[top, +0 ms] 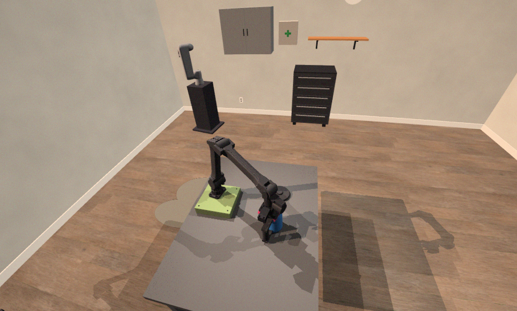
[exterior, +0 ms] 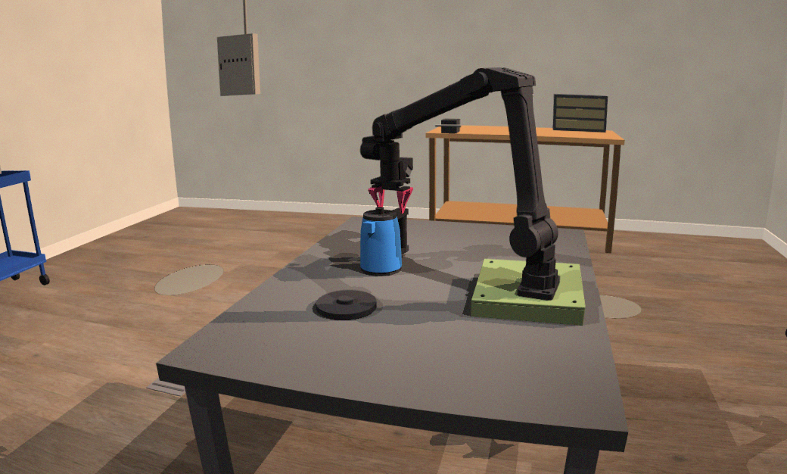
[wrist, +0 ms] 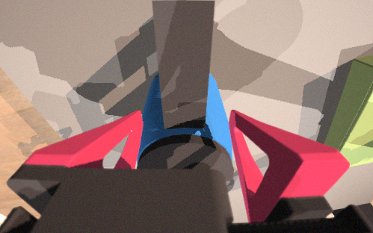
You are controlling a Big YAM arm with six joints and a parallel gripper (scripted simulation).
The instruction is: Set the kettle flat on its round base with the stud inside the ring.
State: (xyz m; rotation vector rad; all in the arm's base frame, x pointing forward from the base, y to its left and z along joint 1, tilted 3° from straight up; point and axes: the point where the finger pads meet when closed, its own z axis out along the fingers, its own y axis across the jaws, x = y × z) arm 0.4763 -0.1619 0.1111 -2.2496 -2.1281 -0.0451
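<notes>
Right now the blue kettle is 7 cm below my hand and 3 cm to the left of it. The rest, counted from my hand: round black base (34 cm to the left, 16 cm below, 4 cm behind).
</notes>
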